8 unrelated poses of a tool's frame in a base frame.
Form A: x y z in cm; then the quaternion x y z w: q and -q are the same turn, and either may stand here.
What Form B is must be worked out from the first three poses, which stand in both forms.
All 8 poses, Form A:
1: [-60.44 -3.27 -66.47 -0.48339 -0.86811 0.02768 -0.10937]
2: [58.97 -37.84 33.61 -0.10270 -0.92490 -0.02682 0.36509]
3: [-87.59 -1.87 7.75 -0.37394 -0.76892 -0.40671 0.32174]
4: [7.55 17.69 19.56 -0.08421 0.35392 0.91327 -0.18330]
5: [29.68 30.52 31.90 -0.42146 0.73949 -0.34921 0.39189]
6: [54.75 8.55 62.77 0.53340 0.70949 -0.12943 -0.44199]
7: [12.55 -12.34 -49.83 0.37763 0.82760 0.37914 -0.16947]
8: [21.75 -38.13 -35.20 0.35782 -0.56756 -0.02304 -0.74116]
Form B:
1: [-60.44 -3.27 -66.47 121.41 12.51 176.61]
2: [58.97 -37.84 33.61 166.55 -42.91 -178.01]
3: [-87.59 -1.87 7.75 148.60 -53.03 140.22]
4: [7.55 17.69 19.56 -156.76 1.38 42.65]
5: [29.68 30.52 31.90 -110.62 16.57 -117.93]
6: [54.75 8.55 62.77 92.65 -29.28 -131.31]
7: [12.55 -12.34 -49.83 142.93 -34.53 142.67]
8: [21.75 -38.13 -35.20 -46.37 59.07 -78.82]
